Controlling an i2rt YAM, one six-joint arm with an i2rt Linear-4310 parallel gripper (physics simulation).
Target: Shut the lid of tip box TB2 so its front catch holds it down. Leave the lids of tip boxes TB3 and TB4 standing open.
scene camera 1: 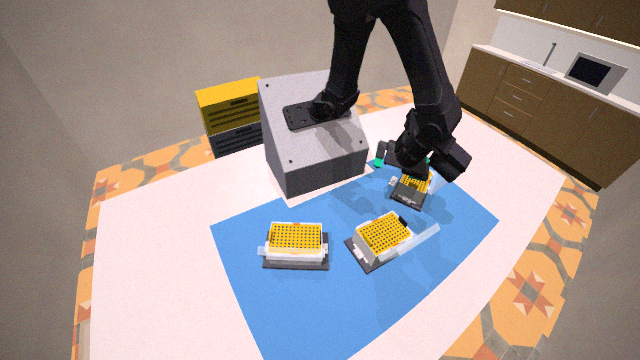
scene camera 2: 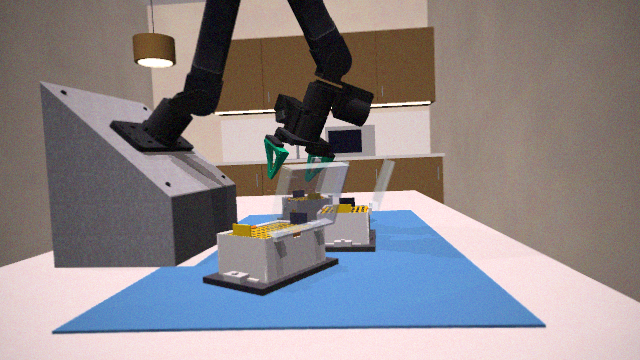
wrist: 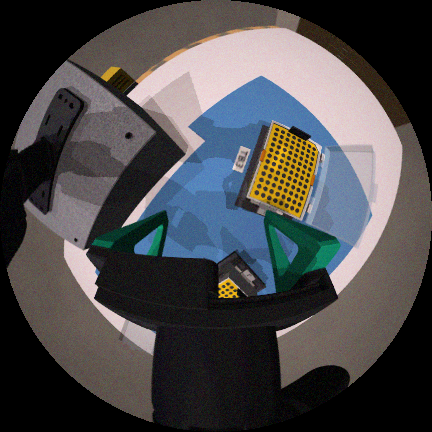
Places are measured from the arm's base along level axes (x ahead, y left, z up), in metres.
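Pixels of known places: gripper, fingertip midpoint: (scene camera 1: 393, 170) (scene camera 2: 288, 179) (wrist: 215, 215); arm's base, link origin: (scene camera 1: 317, 111) (scene camera 2: 155, 139) (wrist: 44, 157).
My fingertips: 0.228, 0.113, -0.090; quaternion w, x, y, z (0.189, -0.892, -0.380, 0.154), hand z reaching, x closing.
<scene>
Ahead of a thing's pixels: the offset from my fingertips to its top centre, as dx, dy, dz. "spot": to the spot under its first point. Level surfaces: height alone.
Tip box TB2 {+0.026, -0.305, -0.044} (scene camera 1: 295, 239) (scene camera 2: 245, 255), at the left in scene camera 1, has its clear lid {spot: +0.129, -0.307, +0.005} (scene camera 2: 340, 185) standing open; its label is unreadable. The middle box, TB4 {+0.123, -0.117, -0.035} (scene camera 1: 384, 234) (scene camera 2: 347, 228) (wrist: 228, 288), has its clear lid {+0.189, -0.118, +0.044} (scene camera 1: 418, 241) (scene camera 2: 384, 185) open; my gripper body hides much of it in the wrist view. TB3 (scene camera 1: 411, 192) (wrist: 285, 172), labelled in the wrist view, has its lid {spot: +0.082, +0.140, -0.013} (wrist: 342, 190) open. My gripper (scene camera 1: 400, 169) (scene camera 2: 291, 178) (wrist: 215, 215) is open and empty, above box height and close to TB3, with its fingers pointing down.
The grey pedestal (scene camera 1: 320, 150) (scene camera 2: 115, 200) (wrist: 100, 165) stands at the table's back. The boxes stand on a blue mat {dz -0.110} (scene camera 1: 310, 310) (scene camera 2: 375, 300) on the pale table {dz -0.113} (scene camera 1: 160, 280). Yellow and dark crates (scene camera 1: 230, 107) stand behind it. A wooden kitchen counter (scene camera 1: 540, 105) is beyond.
</scene>
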